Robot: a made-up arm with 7 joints.
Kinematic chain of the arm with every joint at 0, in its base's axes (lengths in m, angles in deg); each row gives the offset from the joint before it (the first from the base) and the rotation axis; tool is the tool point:
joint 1: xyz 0 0 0.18 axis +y
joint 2: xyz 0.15 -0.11 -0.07 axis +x
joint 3: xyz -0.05 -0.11 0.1 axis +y
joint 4: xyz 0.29 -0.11 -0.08 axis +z
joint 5: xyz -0.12 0 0.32 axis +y
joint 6: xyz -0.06 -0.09 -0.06 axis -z
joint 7: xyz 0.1 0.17 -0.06 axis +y
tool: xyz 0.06 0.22 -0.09
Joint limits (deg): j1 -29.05..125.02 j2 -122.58..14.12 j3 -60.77..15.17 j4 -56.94..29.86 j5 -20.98..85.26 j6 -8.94..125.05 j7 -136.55..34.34
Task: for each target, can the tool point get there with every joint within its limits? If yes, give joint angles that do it. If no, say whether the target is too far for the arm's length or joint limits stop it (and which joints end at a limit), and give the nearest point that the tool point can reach.
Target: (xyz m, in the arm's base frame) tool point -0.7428 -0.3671 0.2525
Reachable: no: joint limits stop it (at a limit: joint 1, joint 2, joint 3, joint 4) | nearest point -0.4667 -0.4423 0.0459 | short by 0.353 m
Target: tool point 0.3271 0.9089 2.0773
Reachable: no: too far | nearest point 0.1619 0.3322 0.9691 | short by 1.260 m
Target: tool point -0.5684 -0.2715 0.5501
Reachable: no: joint limits stop it (at a limit: joint 1, joint 3, joint 5) | nearest point -0.3792 -0.2532 0.5682 | short by 0.191 m
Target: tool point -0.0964 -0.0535 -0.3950
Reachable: yes | joints 94.93 -72.59 5.68 -48.26 5.02 5.08 15.36
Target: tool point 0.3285 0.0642 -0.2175
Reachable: yes | joints 104.61 -84.95 -46.03 -47.72 17.26 86.03 3.11
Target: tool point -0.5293 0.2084 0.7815
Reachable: no: joint limits stop it (at a limit: joint 1, joint 3, joint 5, joint 6) | nearest point -0.3530 0.1671 0.7529 | short by 0.183 m
